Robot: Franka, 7 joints.
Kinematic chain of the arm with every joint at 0, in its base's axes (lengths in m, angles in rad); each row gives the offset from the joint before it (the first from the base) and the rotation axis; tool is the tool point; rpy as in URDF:
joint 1: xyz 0 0 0.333 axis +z
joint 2: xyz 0 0 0 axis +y
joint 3: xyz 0 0 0.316 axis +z
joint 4: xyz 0.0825 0 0 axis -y
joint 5: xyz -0.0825 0 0.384 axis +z
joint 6: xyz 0 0 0 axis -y
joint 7: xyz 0.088 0 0 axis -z
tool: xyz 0 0 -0.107 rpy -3.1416 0 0
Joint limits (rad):
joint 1: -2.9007..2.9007
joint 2: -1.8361..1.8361
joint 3: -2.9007..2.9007
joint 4: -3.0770..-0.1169
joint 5: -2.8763..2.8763
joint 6: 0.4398..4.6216
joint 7: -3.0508..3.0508
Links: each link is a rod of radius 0.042 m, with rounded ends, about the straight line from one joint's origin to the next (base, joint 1, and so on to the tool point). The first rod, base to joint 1, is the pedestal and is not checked.
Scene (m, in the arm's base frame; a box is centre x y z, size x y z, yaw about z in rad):
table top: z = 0
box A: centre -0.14 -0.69 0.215 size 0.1 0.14 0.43 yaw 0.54
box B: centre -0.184 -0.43 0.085 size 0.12 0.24 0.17 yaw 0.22
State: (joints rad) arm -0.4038 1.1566 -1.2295 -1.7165 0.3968 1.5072 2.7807
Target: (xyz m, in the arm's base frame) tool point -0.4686 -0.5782 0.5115
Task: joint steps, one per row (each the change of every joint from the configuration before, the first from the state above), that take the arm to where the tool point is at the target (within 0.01 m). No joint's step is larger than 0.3 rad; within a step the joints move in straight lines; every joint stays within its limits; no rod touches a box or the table.
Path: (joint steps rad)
1: -0.1603 -0.1995 0.1245 0.2666 0.1764 -0.1779 -0.0696
2: -0.1604 -0.1996 0.1244 0.2666 0.1764 -0.1779 -0.0696
3: -0.1603 -0.1995 0.1245 0.2666 0.1764 -0.1779 -0.0696
4: -0.1603 -0.1996 0.1244 0.2666 0.1764 -0.1779 -0.0696
5: -0.1603 -0.1995 0.1245 0.2666 0.1764 -0.1779 -0.0696
6: -0.1604 -0.1996 0.1244 0.2666 0.1763 -0.1779 -0.0696
7: -0.0121 0.1876 -0.1631 -0.1797 -0.1725 0.2701 0.0696
8: -0.0122 0.1875 -0.1630 -0.1797 -0.1726 0.2702 0.0696
9: -0.0122 0.1875 -0.1631 -0.1796 -0.1726 0.2701 0.0696
10: -0.0122 0.1876 -0.1631 -0.1797 -0.1725 0.2702 0.0696
11: -0.0122 0.1875 -0.1630 -0.1797 -0.1726 0.2701 0.0696
12: -0.0121 0.1875 -0.1631 -0.1797 -0.1726 0.2702 0.0696

